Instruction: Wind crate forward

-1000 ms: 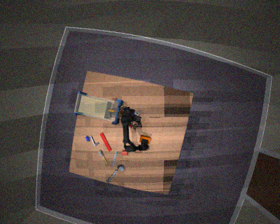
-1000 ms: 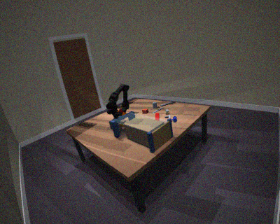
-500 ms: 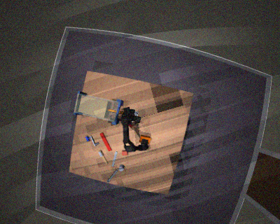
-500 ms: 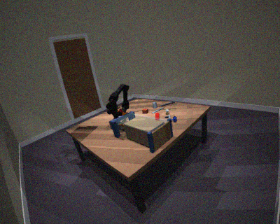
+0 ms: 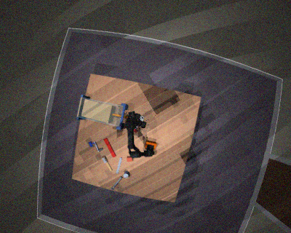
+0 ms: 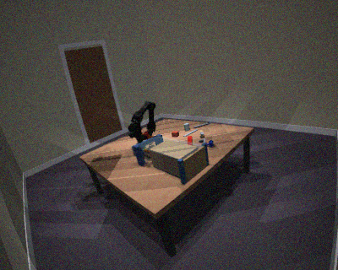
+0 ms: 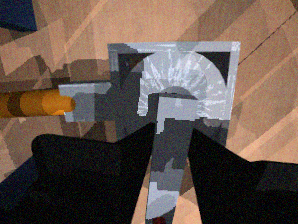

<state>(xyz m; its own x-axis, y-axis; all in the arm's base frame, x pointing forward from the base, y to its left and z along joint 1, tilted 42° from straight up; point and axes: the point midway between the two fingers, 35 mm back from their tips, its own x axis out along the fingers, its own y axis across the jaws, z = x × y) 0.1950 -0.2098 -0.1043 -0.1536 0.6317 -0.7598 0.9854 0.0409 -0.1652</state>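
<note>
The red-knobbed winch handle is 50 mm to the left of my gripper tip, 20 mm above it and 10 mm ahead of it. From my gripper tip the other things lie so: blue frame: 160 mm ahead, 20 mm above, 10 mm to the right; then grey hand winch: 60 mm below, 30 mm to the right, 20 mm behind; then red knob: 80 mm to the left, 50 mm above, 10 mm ahead.
</note>
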